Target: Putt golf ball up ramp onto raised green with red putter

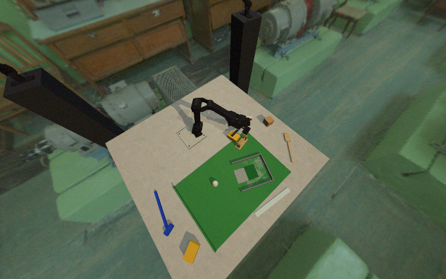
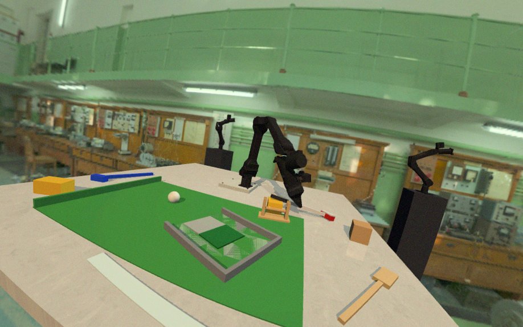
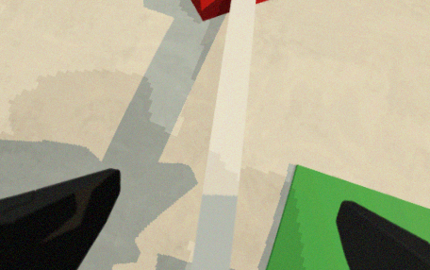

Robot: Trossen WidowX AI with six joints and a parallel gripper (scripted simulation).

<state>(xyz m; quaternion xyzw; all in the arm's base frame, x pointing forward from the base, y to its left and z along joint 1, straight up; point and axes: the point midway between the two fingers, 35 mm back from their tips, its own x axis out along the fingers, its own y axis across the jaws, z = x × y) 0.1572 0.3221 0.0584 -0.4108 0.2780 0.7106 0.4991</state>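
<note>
Now: the red putter 20 mm behind my gripper tip, 20 mm to the left of it and 10 mm below it. Round my gripper tip: wooden cube (70 mm ahead, 240 mm to the left, 20 mm below); wooden stand (110 mm ahead, 70 mm to the right, 10 mm below); wooden mallet (320 mm ahead, 250 mm to the left, 40 mm below).
</note>
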